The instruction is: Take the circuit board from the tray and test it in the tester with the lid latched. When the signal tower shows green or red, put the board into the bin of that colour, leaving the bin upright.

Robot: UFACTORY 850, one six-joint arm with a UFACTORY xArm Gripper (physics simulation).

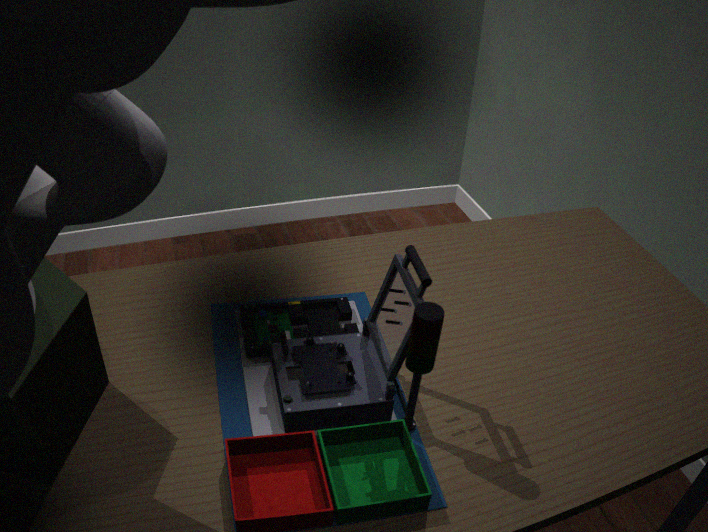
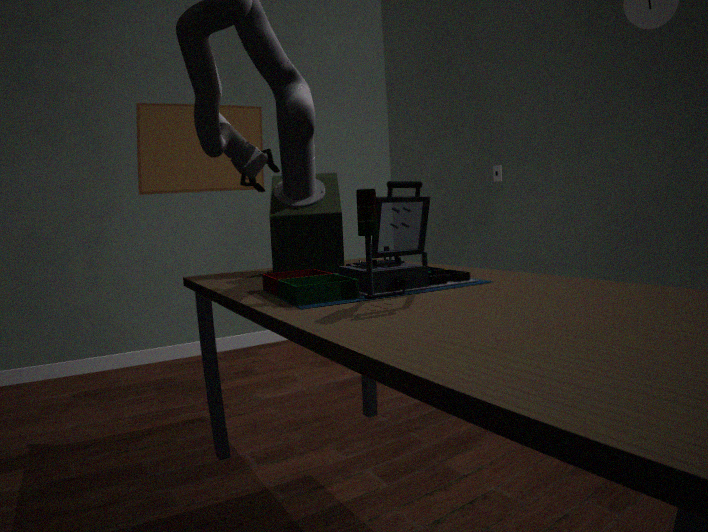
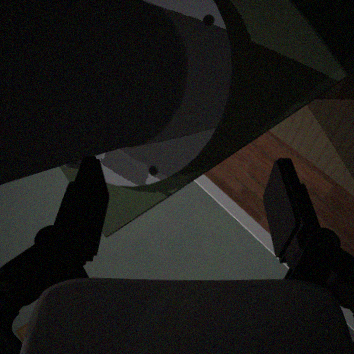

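The green circuit board (image 1: 278,324) lies in the dark tray (image 1: 249,344) behind the tester. The tester (image 1: 337,406) (image 2: 389,279) has its lid (image 1: 383,290) (image 2: 403,199) raised, with the handle at the top. A dark block sits on the tester's top; its details are too dim to tell. The signal tower (image 1: 424,338) (image 2: 366,212) stands beside the tester and shows no clear lit colour. The red bin (image 1: 278,480) (image 2: 274,283) and green bin (image 1: 374,469) (image 2: 317,290) stand upright, side by side. My gripper (image 2: 270,180) (image 3: 186,176) is open and empty, high beside the arm's base, away from the board.
A blue and white mat (image 1: 231,394) lies under the tray, tester and bins. The arm's base stands on a dark green pedestal (image 1: 68,366) (image 2: 306,243) at the table's side. The table (image 1: 543,320) (image 2: 515,337) extends beyond the raised lid and tower.
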